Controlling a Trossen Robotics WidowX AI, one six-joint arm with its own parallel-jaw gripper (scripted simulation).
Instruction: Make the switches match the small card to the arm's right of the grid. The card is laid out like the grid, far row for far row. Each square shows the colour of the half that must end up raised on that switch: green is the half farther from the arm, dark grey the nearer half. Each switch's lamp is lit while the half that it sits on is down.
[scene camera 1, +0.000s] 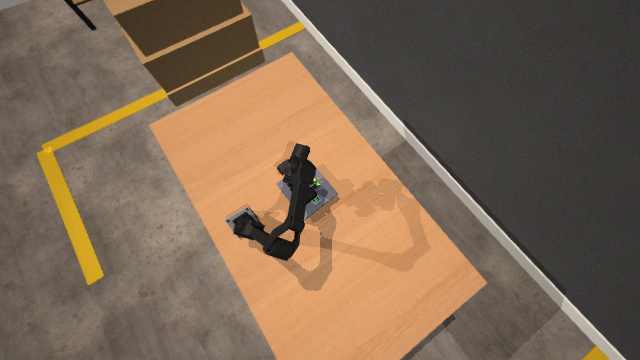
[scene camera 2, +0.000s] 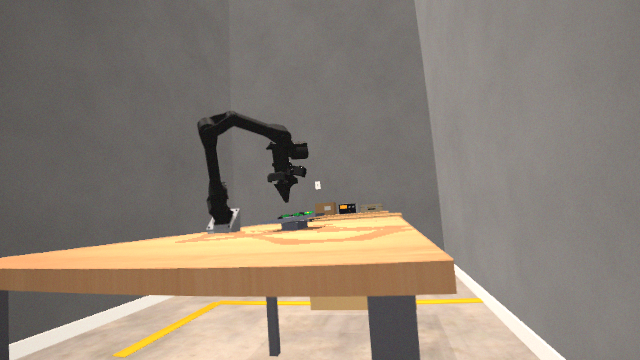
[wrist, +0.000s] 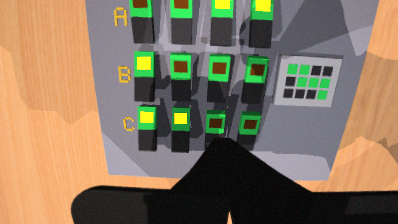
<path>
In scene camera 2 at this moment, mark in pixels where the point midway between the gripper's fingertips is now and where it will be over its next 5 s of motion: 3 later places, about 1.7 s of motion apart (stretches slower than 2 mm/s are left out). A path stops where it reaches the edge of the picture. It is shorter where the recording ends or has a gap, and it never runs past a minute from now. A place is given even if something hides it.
My gripper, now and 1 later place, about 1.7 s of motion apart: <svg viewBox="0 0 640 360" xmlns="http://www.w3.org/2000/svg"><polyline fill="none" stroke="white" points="286,202 288,214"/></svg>
</path>
